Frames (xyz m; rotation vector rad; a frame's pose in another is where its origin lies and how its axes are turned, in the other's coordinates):
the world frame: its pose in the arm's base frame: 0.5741 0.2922 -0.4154 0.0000 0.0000 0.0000
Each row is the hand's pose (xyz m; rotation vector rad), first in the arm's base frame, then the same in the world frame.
Working: the arm's base frame: its pose in the world frame: -0.5741 -0.2922 0.4154 0.0000 0.0000 0.0000

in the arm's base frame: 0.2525 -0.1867 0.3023 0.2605 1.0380 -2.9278
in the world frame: -0.3216 -0.4789 0.7177 0.2605 1.0380 -2.9278
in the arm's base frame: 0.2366 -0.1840 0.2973 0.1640 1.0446 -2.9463
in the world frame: -0.3375 -0.4762 0.7127 0.1640 1.0446 -2.9463
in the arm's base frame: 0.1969 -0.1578 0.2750 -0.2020 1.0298 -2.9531
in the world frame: -0.3772 -0.4500 0.6904 -0.2020 1.0298 -2.9531
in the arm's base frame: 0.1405 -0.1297 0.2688 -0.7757 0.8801 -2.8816
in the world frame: -0.4336 -0.4219 0.6842 -0.7757 0.8801 -2.8816
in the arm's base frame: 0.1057 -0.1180 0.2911 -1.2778 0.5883 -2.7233
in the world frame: -0.4684 -0.4102 0.7065 -1.2778 0.5883 -2.7233
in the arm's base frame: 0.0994 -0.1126 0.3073 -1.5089 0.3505 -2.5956
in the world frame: -0.4747 -0.4048 0.7227 -1.5089 0.3505 -2.5956
